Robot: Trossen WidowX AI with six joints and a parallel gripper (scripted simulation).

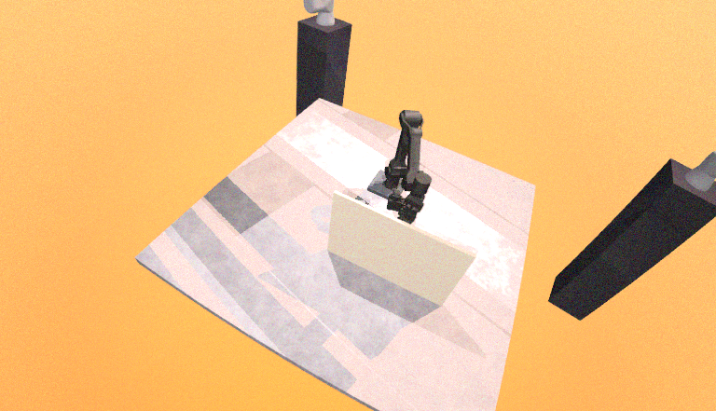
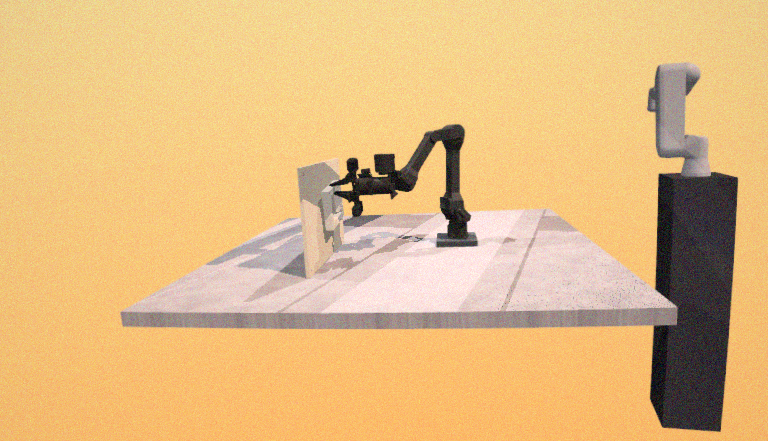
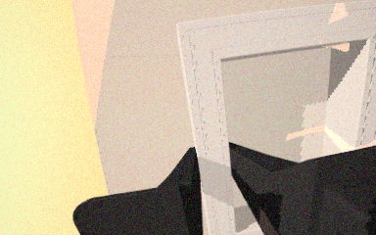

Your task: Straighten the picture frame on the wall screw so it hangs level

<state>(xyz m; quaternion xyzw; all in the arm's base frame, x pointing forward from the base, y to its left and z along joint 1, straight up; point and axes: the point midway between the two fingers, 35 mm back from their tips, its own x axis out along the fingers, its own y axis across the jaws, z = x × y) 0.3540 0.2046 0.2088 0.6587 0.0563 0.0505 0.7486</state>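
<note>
Now: the pale picture frame 5 cm below my gripper tip. From my gripper tip the other things lie so: cream wall panel: 7 cm below, 1 cm to the left, 1 cm ahead.
</note>
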